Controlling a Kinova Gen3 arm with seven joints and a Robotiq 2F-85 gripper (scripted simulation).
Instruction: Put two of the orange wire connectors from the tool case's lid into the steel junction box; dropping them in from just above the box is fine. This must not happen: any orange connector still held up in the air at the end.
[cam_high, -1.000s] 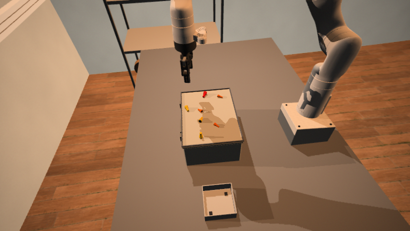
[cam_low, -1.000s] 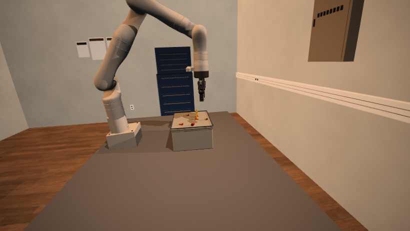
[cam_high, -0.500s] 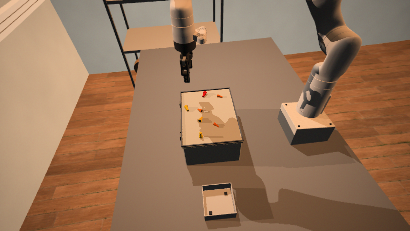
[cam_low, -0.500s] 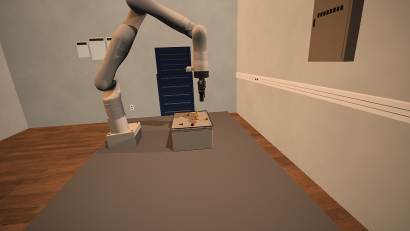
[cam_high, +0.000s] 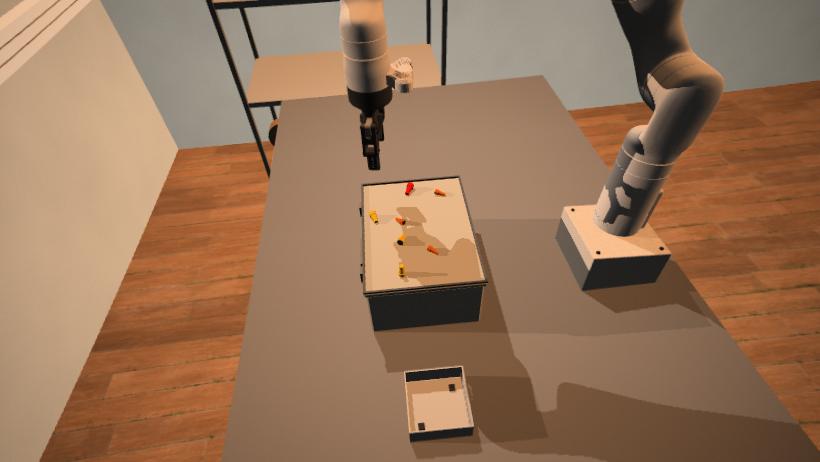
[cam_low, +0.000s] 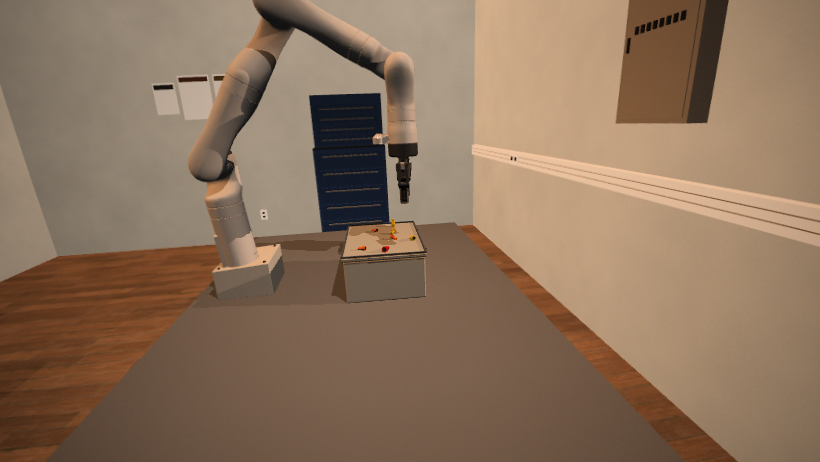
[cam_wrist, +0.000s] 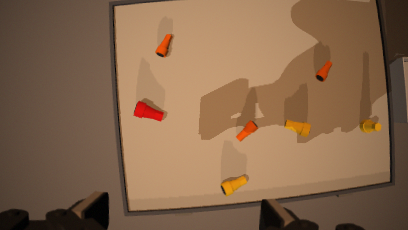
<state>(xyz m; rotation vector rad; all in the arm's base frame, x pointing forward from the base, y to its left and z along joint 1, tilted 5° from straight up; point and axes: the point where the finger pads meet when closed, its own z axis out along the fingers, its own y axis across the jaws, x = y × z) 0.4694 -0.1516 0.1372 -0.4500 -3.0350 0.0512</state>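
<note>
My gripper is now 130 mm above the red connector, 60 mm past it and 20 mm to the left of it. Also, from my hand: tool case: 170 mm below, 90 mm to the left, 50 mm behind.
</note>
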